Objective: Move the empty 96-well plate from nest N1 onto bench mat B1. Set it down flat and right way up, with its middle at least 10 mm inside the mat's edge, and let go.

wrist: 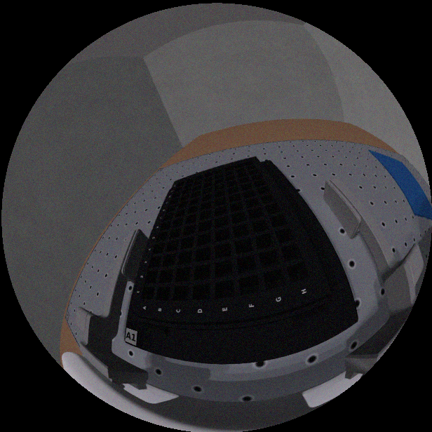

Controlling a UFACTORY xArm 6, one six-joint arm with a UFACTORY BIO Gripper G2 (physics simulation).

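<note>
The 96-well plate (227,235) is black, with square wells and white row letters A to H along its near side. It lies flat and right way up between and below the fingers, with an A1 label at the near left corner. Nest N1 cannot be told apart from the dark plate and rim. My gripper (240,232) is open and empty. Its left finger pad is close beside the plate's left edge in the view; its right pad stands apart from the right edge. A blue area, apparently mat B1 (400,182), shows in part at the right.
A grey perforated board (372,187) lies around and under the plate. A brown table edge (280,131) runs behind it and shows again at the lower left. Grey walls stand beyond.
</note>
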